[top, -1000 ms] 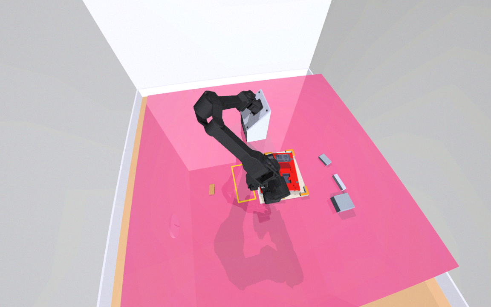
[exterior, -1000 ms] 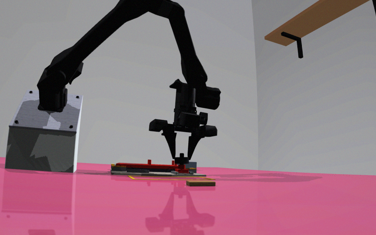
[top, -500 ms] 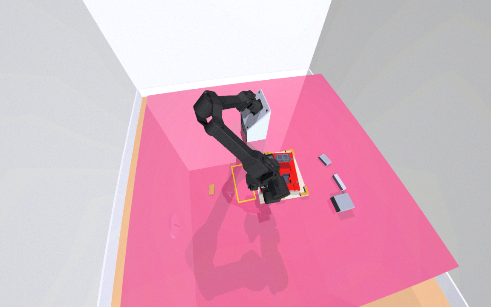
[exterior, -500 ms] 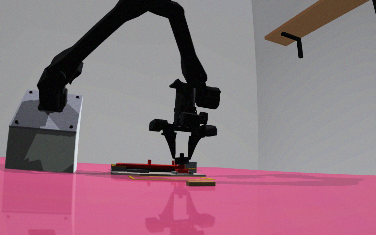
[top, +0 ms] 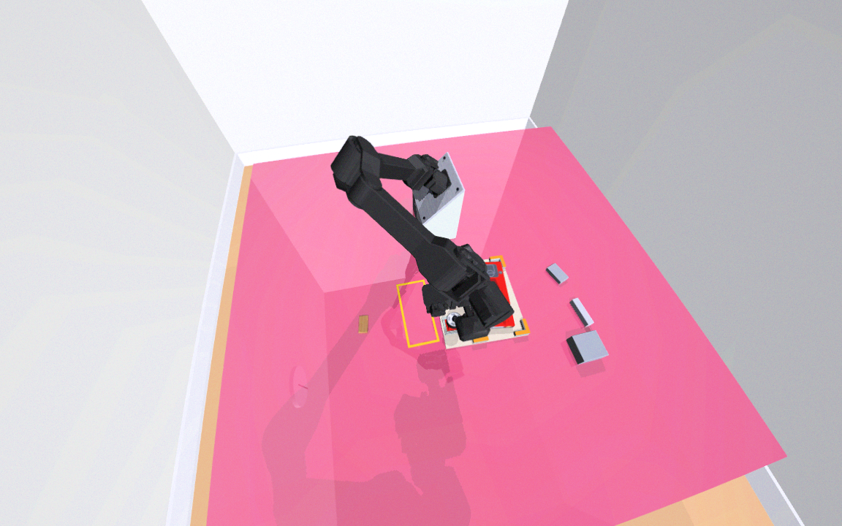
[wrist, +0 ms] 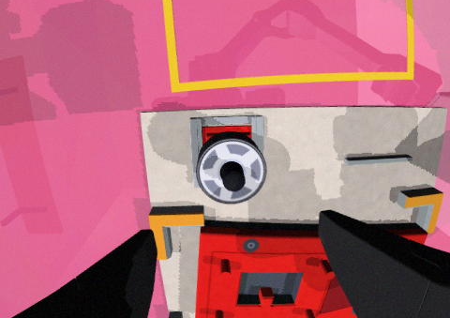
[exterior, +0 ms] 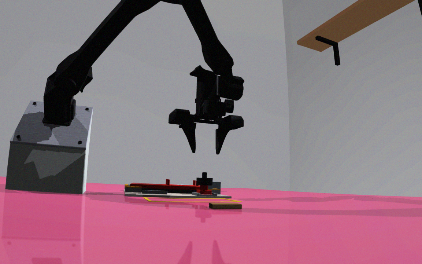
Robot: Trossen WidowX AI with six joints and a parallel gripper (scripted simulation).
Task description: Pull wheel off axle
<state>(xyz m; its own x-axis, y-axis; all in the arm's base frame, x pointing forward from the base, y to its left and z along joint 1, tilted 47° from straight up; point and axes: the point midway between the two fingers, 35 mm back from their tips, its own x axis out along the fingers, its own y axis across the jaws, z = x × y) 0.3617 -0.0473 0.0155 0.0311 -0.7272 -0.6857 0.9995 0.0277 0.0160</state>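
Now: the dark wheel 7 cm below my gripper tip. Also, from my gripper tip: small wooden block (5 cm behind, 24 cm to the right, 10 cm below).
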